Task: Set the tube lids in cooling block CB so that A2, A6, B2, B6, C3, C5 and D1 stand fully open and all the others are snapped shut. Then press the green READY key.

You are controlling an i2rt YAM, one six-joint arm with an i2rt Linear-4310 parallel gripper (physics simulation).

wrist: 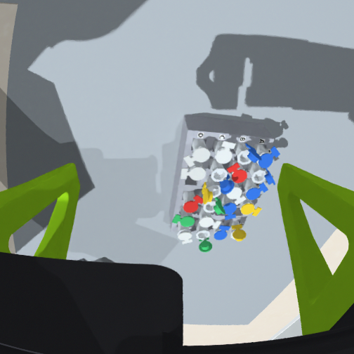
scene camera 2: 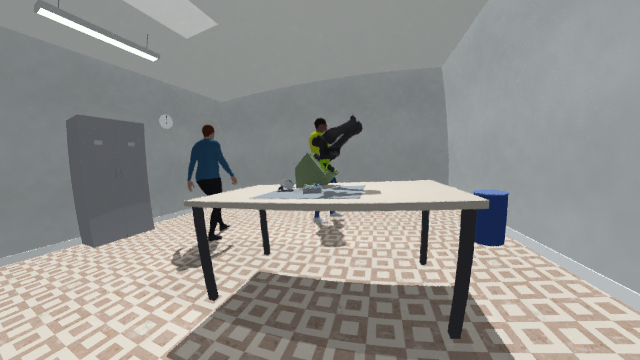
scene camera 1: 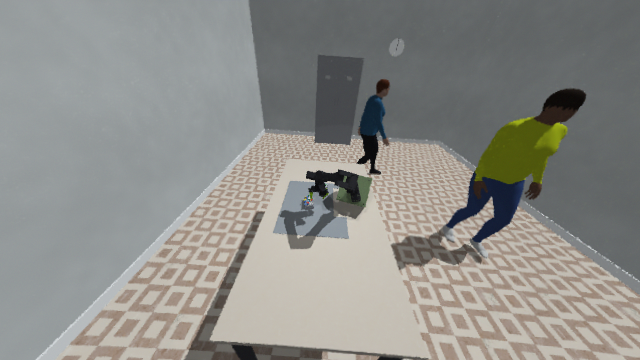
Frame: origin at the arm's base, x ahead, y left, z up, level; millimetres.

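Where they show: gripper, between the fingertips: (scene camera 2: 325, 171) (scene camera 1: 317, 198).
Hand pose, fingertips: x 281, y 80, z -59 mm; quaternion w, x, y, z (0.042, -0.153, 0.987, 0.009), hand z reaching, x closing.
Note:
After its pixels a point has its place.
Cooling block CB (scene camera 1: 308, 203) (scene camera 2: 312, 190) (wrist: 210, 124) lies on the mat, its letters D, C, B, A running left to right along the upper edge in the wrist view. Its tubes have white, red, blue, yellow and green lids. Several rims show as open rings; a blue lid (wrist: 270, 177), a yellow lid (wrist: 207, 192) and a green lid (wrist: 218, 206) stand tipped up beside such rings. Several other lids look flat; some states are unclear. My gripper (scene camera 1: 318, 195) @[y 80, x 281, z -59 mm] (scene camera 2: 326, 166) @[y 80, x 281, z -59 mm] (wrist: 178, 174) is open and empty above the block. The green READY key cannot be made out.
A blue-grey mat (scene camera 1: 330, 227) @[y 239, x 168, z -187 mm] (scene camera 2: 270, 194) @[y -271, x 404, z -191 mm] (wrist: 215, 290) lies on the table (scene camera 1: 320, 295) @[y 692, x 219, z -191 mm] (scene camera 2: 410, 192) @[y 599, x 411, z -190 mm]. A small grey-white device (scene camera 2: 286, 184) @[y -206, x 282, z -139 mm] stands left of the block in scene camera 2. The green arm base (scene camera 1: 365, 187) @[y 3, x -83, z 25 mm] (scene camera 2: 307, 172) @[y -113, x 85, z -69 mm] is nearby. Two people stand beyond the table.

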